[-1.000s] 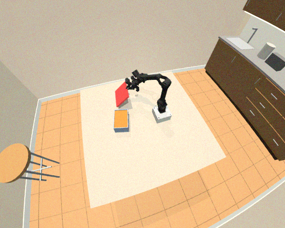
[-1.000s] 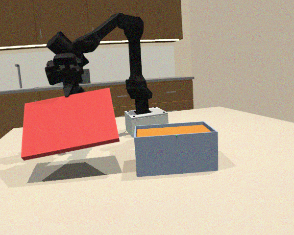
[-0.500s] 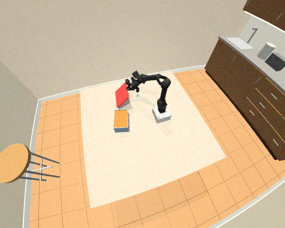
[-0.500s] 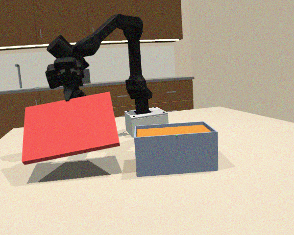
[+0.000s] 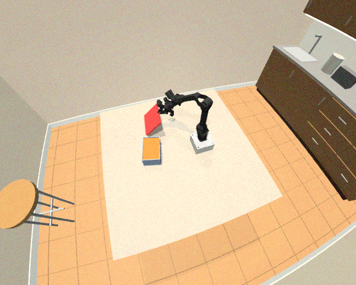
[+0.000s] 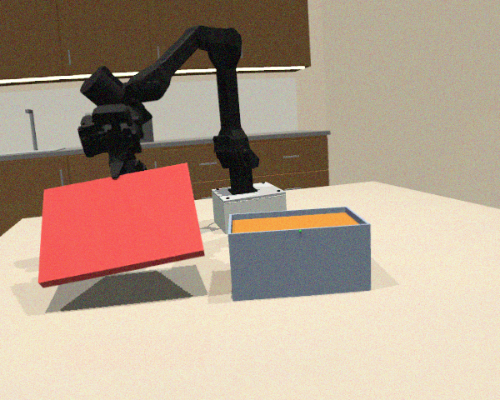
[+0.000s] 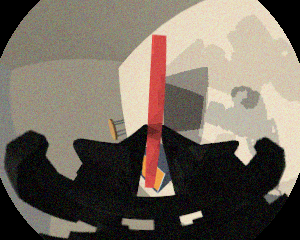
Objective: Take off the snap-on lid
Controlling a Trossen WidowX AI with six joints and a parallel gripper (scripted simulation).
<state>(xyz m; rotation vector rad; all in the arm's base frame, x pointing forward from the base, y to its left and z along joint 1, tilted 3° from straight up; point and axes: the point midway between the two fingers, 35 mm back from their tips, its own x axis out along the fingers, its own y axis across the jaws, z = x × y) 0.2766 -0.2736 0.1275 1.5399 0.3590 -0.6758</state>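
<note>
Now: the red lid 6 cm ahead of my gripper tip and 5 cm below it. Also, from my gripper tip: blue-grey storage box: 28 cm to the left, 12 cm below, 12 cm ahead.
</note>
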